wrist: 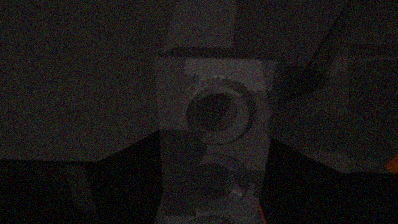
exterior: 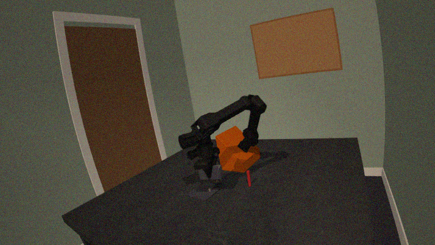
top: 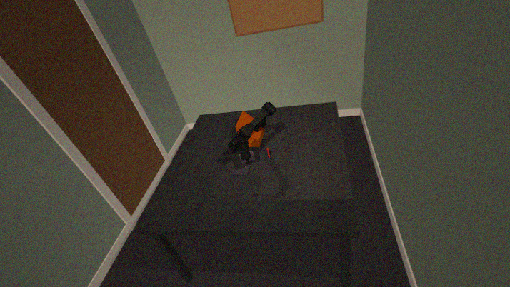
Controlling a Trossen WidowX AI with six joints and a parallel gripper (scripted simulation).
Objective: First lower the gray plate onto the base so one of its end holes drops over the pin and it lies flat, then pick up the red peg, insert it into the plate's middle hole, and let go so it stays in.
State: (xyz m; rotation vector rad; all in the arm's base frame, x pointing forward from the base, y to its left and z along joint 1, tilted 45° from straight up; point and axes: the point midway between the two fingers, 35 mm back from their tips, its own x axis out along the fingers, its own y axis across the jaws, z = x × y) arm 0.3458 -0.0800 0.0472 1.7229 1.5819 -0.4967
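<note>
The dark base is 20 mm behind my gripper tip, 50 mm to the right of it and 100 mm below it. Also, from my gripper tip: gray plate 30 mm above; then red peg 110 mm behind, 130 mm to the left, 60 mm below.
</note>
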